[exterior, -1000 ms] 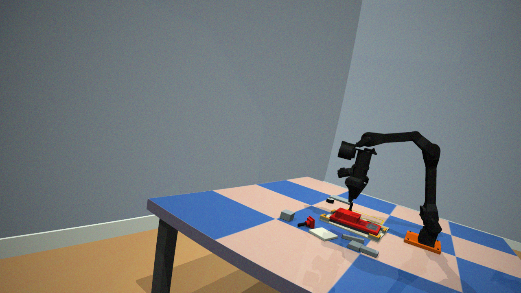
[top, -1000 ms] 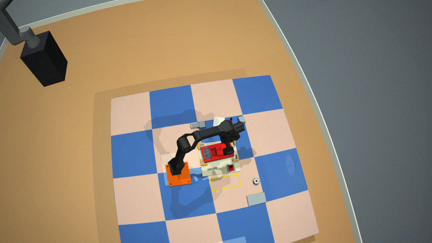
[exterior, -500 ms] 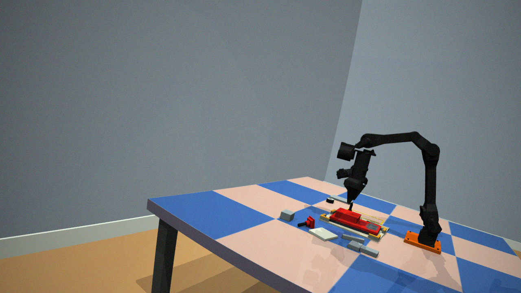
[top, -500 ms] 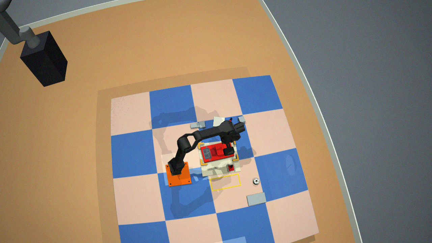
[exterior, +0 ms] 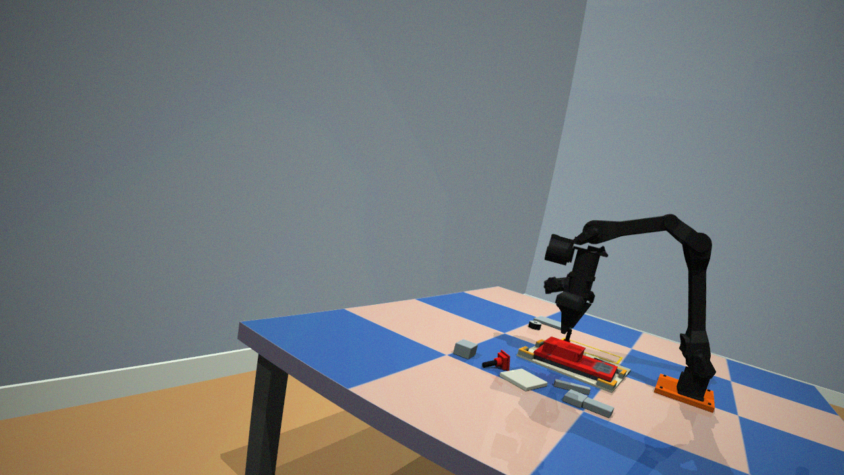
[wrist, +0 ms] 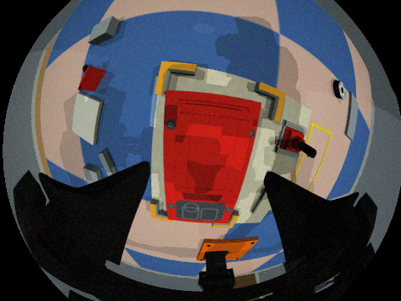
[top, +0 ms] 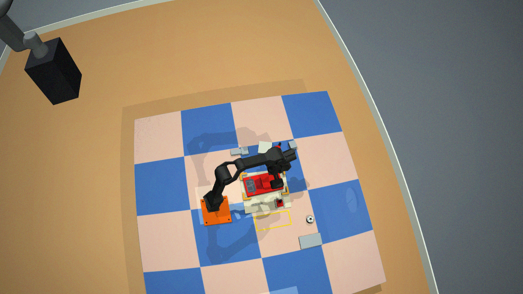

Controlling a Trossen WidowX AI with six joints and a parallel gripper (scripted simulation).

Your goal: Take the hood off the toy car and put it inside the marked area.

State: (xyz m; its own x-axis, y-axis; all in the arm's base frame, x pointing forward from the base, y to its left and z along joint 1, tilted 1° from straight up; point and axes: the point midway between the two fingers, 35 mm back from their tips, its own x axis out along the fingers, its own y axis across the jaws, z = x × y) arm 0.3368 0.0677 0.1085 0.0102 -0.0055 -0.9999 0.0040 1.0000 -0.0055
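My gripper tip is now 50 mm above the red hood. Round my gripper tip: grey block 190 mm to the left, 180 mm ahead, 70 mm below; cream tile 210 mm to the left, 80 mm below, 20 mm ahead.
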